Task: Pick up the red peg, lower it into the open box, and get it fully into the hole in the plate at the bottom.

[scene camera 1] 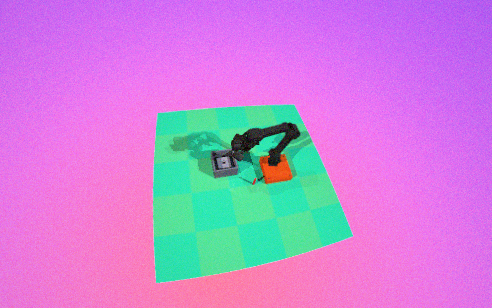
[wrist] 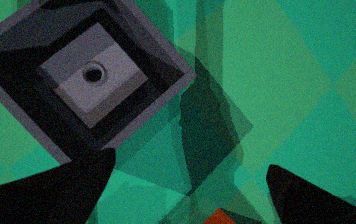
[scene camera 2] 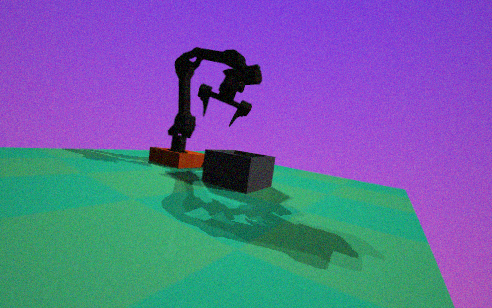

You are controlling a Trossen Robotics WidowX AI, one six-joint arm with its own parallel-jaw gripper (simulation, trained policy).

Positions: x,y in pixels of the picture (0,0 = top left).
Scene:
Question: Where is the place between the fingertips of my gripper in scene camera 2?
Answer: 216,121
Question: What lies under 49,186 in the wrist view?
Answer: My gripper.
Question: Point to a grey box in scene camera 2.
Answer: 245,172

